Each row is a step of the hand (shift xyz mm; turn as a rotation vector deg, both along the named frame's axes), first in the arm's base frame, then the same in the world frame.
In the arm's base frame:
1: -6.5 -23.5 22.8 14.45 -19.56 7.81
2: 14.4 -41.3 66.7 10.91 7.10 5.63
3: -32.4 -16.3 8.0 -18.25 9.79 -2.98
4: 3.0 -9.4 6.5 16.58 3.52 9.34
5: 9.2 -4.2 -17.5 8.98 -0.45 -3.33
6: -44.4 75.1 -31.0 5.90 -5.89 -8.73
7: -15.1 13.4 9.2 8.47 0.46 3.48
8: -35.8 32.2 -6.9 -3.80 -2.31 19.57
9: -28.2 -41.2 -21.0 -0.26 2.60 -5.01
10: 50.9 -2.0 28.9 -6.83 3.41 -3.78
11: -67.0 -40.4 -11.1 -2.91 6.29 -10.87
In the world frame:
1: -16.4 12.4 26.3 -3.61 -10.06 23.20
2: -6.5 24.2 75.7 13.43 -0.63 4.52
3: -30.8 20.8 0.5 -4.95 12.66 -15.91
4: -3.6 -0.4 11.2 15.19 -2.79 11.66
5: -1.2 -19.5 -5.3 4.60 -8.17 2.03
6: 20.6 30.9 -84.8 -2.60 -11.79 0.19
7: 2.5 20.4 -8.4 6.48 -2.77 5.87
8: -0.3 28.3 -39.5 0.28 15.38 12.88
9: -53.1 -10.4 -2.7 0.64 -2.50 -5.03
10: 37.2 -12.6 43.5 -2.64 2.78 -7.61
11: -74.8 21.4 -13.8 0.38 -3.73 -12.33

